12 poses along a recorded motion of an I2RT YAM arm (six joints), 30 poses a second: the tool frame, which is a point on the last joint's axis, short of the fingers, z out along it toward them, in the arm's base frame.
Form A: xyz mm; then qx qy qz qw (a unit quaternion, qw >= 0).
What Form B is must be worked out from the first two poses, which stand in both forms.
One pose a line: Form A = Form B
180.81, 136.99, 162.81, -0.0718, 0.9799, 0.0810, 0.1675 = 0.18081, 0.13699, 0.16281, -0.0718, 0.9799, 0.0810, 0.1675
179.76, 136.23, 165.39, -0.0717, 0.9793, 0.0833, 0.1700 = 0.17976, 0.13623, 0.16539, -0.0717, 0.9793, 0.0833, 0.1700
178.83, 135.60, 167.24, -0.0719, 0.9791, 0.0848, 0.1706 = 0.17883, 0.13560, 0.16724, -0.0719, 0.9791, 0.0848, 0.1706
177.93, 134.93, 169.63, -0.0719, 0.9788, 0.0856, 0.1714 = 0.17793, 0.13493, 0.16963, -0.0719, 0.9788, 0.0856, 0.1714
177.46, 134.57, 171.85, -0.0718, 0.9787, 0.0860, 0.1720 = 0.17746, 0.13457, 0.17185, -0.0718, 0.9787, 0.0860, 0.1720
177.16, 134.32, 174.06, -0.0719, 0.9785, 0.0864, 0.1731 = 0.17716, 0.13432, 0.17406, -0.0719, 0.9785, 0.0864, 0.1731
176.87, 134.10, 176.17, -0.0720, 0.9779, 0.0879, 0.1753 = 0.17687, 0.13410, 0.17617, -0.0720, 0.9779, 0.0879, 0.1753
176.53, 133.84, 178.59, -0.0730, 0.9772, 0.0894, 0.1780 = 0.17653, 0.13384, 0.17859, -0.0730, 0.9772, 0.0894, 0.1780
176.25, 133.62, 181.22, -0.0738, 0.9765, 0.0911, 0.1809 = 0.17625, 0.13362, 0.18122, -0.0738, 0.9765, 0.0911, 0.1809
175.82, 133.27, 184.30, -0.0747, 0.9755, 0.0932, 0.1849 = 0.17582, 0.13327, 0.18430, -0.0747, 0.9755, 0.0932, 0.1849
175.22, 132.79, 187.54, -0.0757, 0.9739, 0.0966, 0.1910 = 0.17522, 0.13279, 0.18754, -0.0757, 0.9739, 0.0966, 0.1910
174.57, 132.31, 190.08, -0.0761, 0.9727, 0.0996, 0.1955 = 0.17457, 0.13231, 0.19008, -0.0761, 0.9727, 0.0996, 0.1955
